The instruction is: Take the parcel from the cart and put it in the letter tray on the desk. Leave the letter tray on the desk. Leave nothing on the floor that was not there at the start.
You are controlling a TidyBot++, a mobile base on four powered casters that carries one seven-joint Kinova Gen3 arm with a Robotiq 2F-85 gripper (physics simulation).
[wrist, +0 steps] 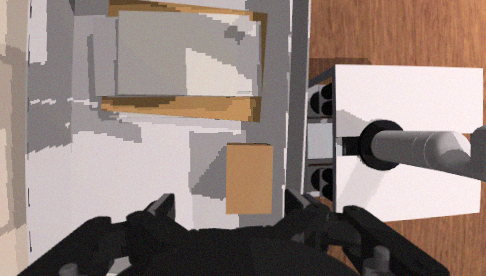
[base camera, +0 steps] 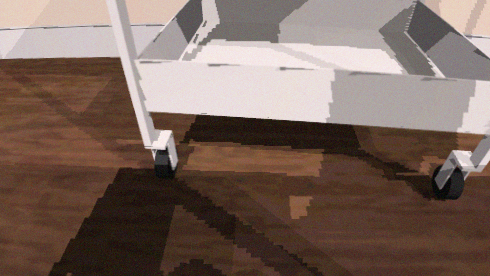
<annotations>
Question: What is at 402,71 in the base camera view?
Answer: A white cart.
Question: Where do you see a white cart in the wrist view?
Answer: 79,163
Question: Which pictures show my gripper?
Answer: The wrist view only.
</annotations>
